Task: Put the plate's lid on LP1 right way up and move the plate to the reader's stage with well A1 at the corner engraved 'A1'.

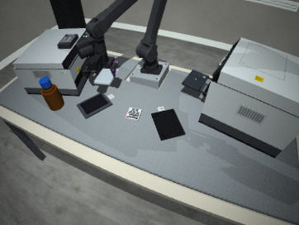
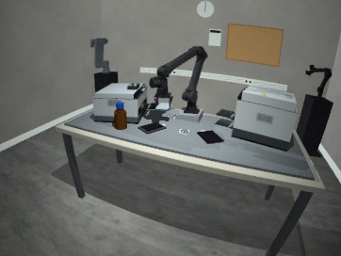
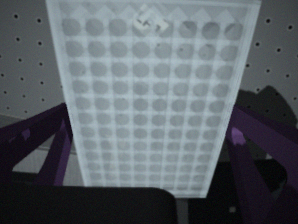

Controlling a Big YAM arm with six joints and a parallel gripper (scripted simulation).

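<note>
Now: the label 14 cm below my hand, 1 cm to the left of it and 1 cm ahead of it. The rest, counted from my hand: white multi-well plate right at my hand; lidded plate 13 cm below, 10 cm ahead, 5 cm to the right; LP1 pad 14 cm below, 10 cm ahead, 5 cm to the right.
</note>
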